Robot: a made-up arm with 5 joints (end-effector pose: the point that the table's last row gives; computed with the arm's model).
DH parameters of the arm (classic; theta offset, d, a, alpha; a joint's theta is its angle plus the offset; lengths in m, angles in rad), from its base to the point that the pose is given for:
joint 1: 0 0.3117 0 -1.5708
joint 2: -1.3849 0 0.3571 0
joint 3: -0.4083 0 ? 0
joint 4: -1.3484 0 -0.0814 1.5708
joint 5: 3.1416 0.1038 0 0
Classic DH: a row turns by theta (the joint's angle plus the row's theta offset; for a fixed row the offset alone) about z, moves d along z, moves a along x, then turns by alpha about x.
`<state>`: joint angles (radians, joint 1 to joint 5).
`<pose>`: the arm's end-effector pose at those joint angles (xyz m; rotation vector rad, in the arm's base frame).
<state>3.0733 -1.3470 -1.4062 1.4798 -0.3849</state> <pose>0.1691 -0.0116 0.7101 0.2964 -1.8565 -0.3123</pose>
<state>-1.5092 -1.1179 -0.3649 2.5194 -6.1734</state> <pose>-0.0077 0.1246 0.4301 -1.5758 1.6536 0.9966</pose>
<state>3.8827 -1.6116 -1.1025 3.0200 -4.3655</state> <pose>0.1947 0.1781 0.4471 1.6842 2.5247 0.4543</pose>
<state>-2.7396 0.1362 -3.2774 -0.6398 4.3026</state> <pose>0.0560 0.0238 0.8917 -0.6583 0.2626 -1.5196</pose>
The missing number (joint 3, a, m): -0.2117
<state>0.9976 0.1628 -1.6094 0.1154 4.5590</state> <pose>0.2456 0.3805 0.7225 0.4534 2.1282 1.5969</pose>
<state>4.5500 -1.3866 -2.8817 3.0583 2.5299</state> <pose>0.0669 0.4081 0.5269 1.2094 1.9258 -1.4494</pose>
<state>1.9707 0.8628 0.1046 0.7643 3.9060</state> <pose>-0.0197 0.0465 0.2704 1.0538 -1.5300 2.1387</pose>
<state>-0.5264 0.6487 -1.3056 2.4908 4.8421</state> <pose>0.2648 -0.1539 0.3649 -1.2345 -0.6075 0.9945</pose>
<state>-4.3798 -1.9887 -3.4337 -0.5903 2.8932</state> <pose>0.1381 -0.3998 -0.0622 2.5909 -1.3983 0.2950</pose>
